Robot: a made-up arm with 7 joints. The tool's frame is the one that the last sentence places.
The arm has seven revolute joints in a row. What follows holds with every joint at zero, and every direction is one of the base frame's. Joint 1 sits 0.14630 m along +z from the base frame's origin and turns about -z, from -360.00 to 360.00 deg. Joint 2 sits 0.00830 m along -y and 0.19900 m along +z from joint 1 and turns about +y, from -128.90 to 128.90 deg. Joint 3 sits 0.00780 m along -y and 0.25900 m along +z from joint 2 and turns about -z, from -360.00 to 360.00 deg. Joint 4 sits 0.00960 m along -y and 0.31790 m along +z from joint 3 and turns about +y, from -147.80 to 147.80 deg. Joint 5 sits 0.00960 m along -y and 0.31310 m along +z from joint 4 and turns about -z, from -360.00 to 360.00 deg. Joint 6 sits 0.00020 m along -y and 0.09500 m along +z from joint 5 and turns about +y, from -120.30 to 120.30 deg. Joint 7 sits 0.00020 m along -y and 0.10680 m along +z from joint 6 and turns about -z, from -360.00 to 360.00 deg. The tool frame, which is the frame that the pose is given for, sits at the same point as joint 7; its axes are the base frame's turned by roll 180.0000, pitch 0.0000 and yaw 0.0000 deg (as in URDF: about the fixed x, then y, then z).
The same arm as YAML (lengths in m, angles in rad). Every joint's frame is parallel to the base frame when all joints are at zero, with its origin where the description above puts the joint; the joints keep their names.
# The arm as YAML. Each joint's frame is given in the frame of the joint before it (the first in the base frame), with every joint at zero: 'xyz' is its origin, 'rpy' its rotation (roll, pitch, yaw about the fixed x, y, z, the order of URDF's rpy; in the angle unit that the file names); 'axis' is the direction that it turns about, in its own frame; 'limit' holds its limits. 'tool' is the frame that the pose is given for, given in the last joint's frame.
units:
  length: m
  angle: rad
joints:
  - name: joint 1
    type: revolute
    origin:
      xyz: [0.0, 0.0, 0.1463]
      rpy: [0.0, 0.0, 0.0]
    axis: [0.0, 0.0, -1.0]
    limit:
      lower: -6.2832
      upper: 6.2832
  - name: joint 2
    type: revolute
    origin:
      xyz: [0.0, -0.0083, 0.199]
      rpy: [0.0, 0.0, 0.0]
    axis: [0.0, 1.0, 0.0]
    limit:
      lower: -2.2497
      upper: 2.2497
  - name: joint 3
    type: revolute
    origin:
      xyz: [0.0, -0.0078, 0.259]
      rpy: [0.0, 0.0, 0.0]
    axis: [0.0, 0.0, -1.0]
    limit:
      lower: -6.2832
      upper: 6.2832
  - name: joint 4
    type: revolute
    origin:
      xyz: [0.0, -0.0096, 0.3179]
      rpy: [0.0, 0.0, 0.0]
    axis: [0.0, 1.0, 0.0]
    limit:
      lower: -2.5796
      upper: 2.5796
  - name: joint 5
    type: revolute
    origin:
      xyz: [0.0, -0.0096, 0.3131]
      rpy: [0.0, 0.0, 0.0]
    axis: [0.0, 0.0, -1.0]
    limit:
      lower: -6.2832
      upper: 6.2832
  - name: joint 6
    type: revolute
    origin:
      xyz: [0.0, -0.0002, 0.095]
      rpy: [0.0, 0.0, 0.0]
    axis: [0.0, 1.0, 0.0]
    limit:
      lower: -2.0996
      upper: 2.0996
  - name: joint 7
    type: revolute
    origin:
      xyz: [0.0, -0.0002, 0.1068]
      rpy: [0.0, 0.0, 0.0]
    axis: [0.0, 0.0, -1.0]
    limit:
      lower: -6.2832
      upper: 6.2832
tool:
  origin:
    xyz: [0.0, 0.0, 0.0]
    rpy: [3.1416, 0.0, 0.0]

